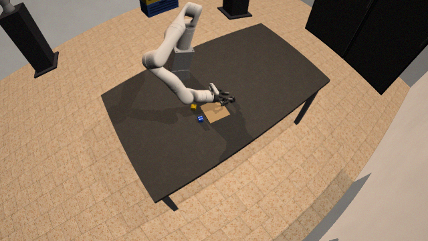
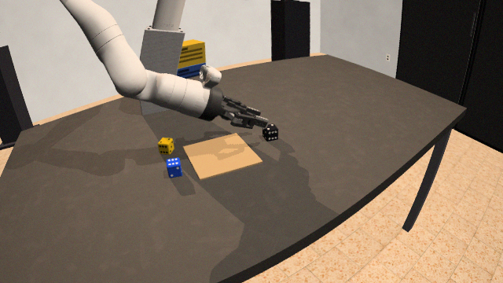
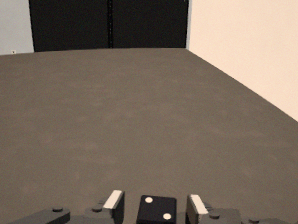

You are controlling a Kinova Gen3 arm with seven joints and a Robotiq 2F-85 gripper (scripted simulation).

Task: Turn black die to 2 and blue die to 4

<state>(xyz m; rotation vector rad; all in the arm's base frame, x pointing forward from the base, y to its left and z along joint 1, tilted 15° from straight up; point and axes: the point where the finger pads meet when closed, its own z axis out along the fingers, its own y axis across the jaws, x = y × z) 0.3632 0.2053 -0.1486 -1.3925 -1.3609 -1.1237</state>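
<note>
The black die lies 3 cm to the left of my hand and 4 cm below it. Round my hand: blue die: 6 cm ahead, 21 cm to the right, 4 cm below; then yellow die: 4 cm behind, 22 cm to the right, 4 cm below; then tan mat: 3 cm ahead, 10 cm to the right, 6 cm below.
</note>
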